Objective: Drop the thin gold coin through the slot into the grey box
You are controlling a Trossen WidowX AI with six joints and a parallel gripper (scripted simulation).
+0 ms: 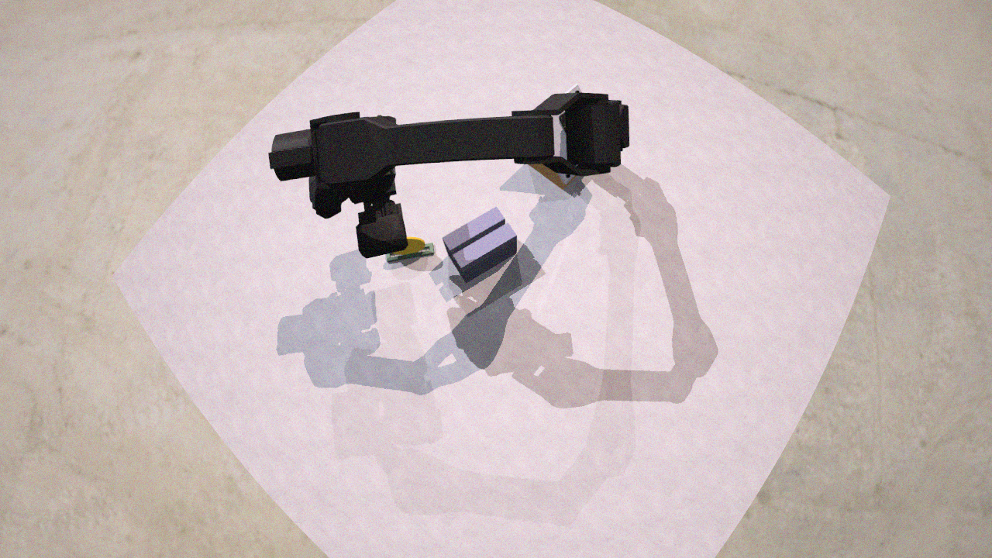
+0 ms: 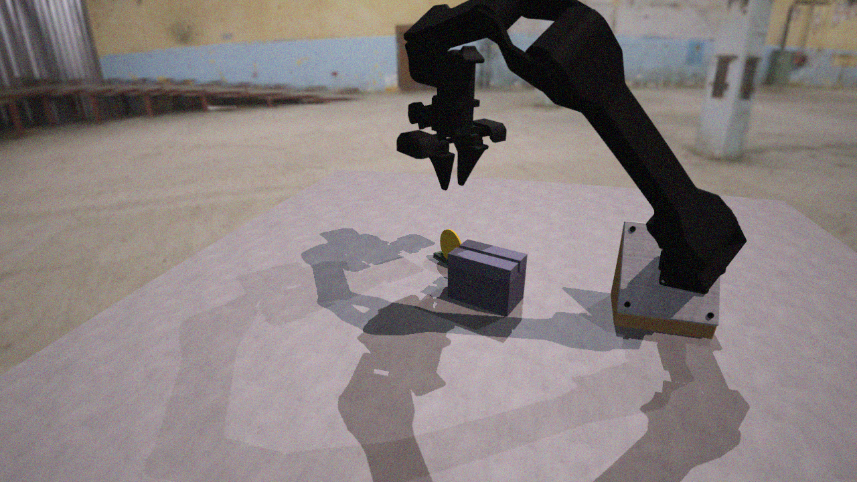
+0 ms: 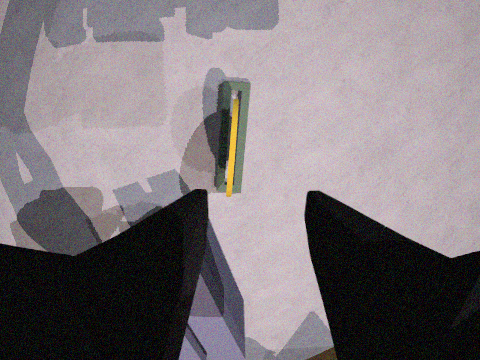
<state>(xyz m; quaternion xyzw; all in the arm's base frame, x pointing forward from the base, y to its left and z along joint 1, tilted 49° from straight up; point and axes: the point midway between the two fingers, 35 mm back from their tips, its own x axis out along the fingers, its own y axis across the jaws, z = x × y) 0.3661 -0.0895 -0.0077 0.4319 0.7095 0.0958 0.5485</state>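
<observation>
My gripper tip is now 10 cm above the coin and 1 cm to the right of it.
</observation>
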